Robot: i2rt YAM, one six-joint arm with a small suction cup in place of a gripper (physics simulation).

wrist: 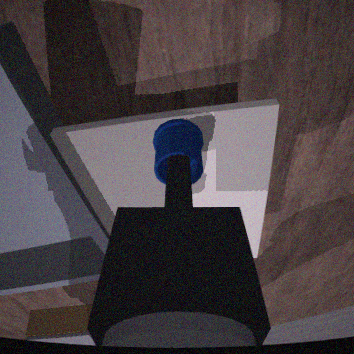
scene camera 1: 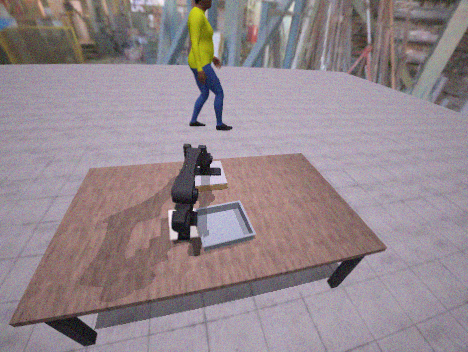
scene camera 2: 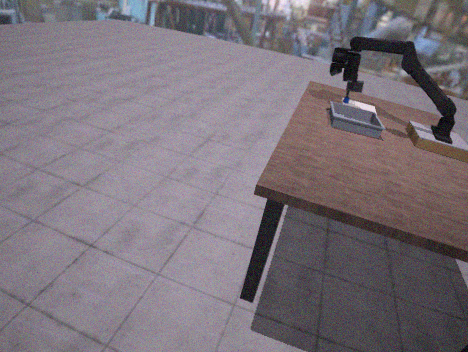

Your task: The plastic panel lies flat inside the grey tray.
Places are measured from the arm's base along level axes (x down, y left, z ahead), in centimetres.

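Where they show: end effector, tool point: (wrist: 178,135) (scene camera 2: 345,103); arm's base, origin of the base link: (scene camera 1: 204,172) (scene camera 2: 440,135).
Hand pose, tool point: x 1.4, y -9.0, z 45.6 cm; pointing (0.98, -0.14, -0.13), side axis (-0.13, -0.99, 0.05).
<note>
Each offset is from my tool point to the top centre of the thing. Level surfaces: height alone.
The white plastic panel @(dz -6.8, dx -1.7, dy -0.5 cm) (scene camera 1: 172,226) (scene camera 2: 365,105) (wrist: 123,168) sits level at the left side of the grey tray @(dz -6.6, dx -1.2, dy +18.5 cm) (scene camera 1: 245,217) (scene camera 2: 355,124) (wrist: 35,263), outside it. My blue suction cup (scene camera 2: 346,100) (wrist: 178,147) presses on the panel's top, near its far edge. The panel looks raised a little off the wooden table @(dx +3.8 cm) (scene camera 1: 302,209), with a dark shadow beyond its far edge. Its near corner reaches to the tray's wall. The tray is empty. In scene camera 1 the arm (scene camera 1: 184,188) hides the cup and most of the panel.
A white base slab (scene camera 1: 212,179) with a brown wooden block (scene camera 1: 212,187) (wrist: 56,320) lies behind the tray at the arm's foot. A person in a yellow top (scene camera 1: 201,42) walks on the floor beyond the table.
</note>
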